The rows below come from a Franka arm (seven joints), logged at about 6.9 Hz.
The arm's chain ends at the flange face. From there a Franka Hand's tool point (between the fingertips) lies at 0.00 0.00 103.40 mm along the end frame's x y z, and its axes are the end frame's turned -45 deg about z.
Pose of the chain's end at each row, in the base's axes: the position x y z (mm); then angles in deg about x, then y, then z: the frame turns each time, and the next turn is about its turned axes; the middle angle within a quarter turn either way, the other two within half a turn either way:
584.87 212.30 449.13 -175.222 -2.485 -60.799
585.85 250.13 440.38 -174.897 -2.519 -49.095
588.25 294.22 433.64 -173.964 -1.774 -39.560
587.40 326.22 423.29 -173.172 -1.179 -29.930
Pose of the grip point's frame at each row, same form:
580.39 220.90 346.19 -175.222 -2.485 -105.799
581.31 259.32 337.49 -174.897 -2.519 -94.095
585.05 305.09 330.86 -173.964 -1.774 -84.560
585.27 338.51 320.65 -173.172 -1.179 -74.930

